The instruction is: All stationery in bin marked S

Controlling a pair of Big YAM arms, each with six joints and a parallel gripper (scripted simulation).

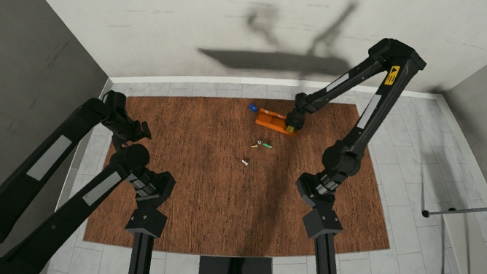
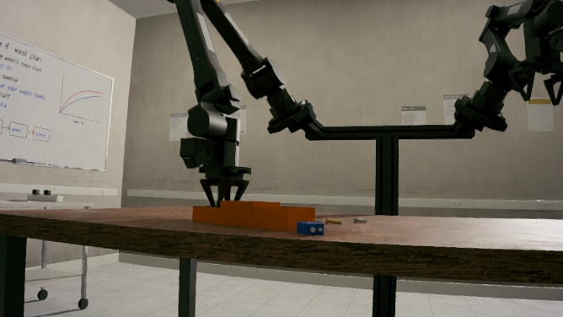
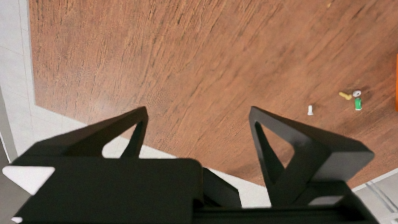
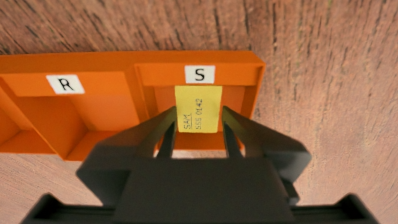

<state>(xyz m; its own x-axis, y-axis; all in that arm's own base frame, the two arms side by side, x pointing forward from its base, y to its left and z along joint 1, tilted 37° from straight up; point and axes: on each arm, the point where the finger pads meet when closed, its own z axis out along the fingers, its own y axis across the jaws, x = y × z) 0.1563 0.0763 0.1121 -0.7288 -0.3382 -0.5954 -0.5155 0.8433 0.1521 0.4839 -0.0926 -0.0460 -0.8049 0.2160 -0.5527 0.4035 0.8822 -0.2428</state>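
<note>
Now: right hand 10 mm above the yellow sticky-note pad. From my right hand the other things lie so: grey nut: 190 mm to the left, 90 mm behind, 20 mm below; then green cylinder: 150 mm to the left, 110 mm behind, 20 mm below; then orange three-compartment bin: 80 mm to the left, 40 mm ahead.
</note>
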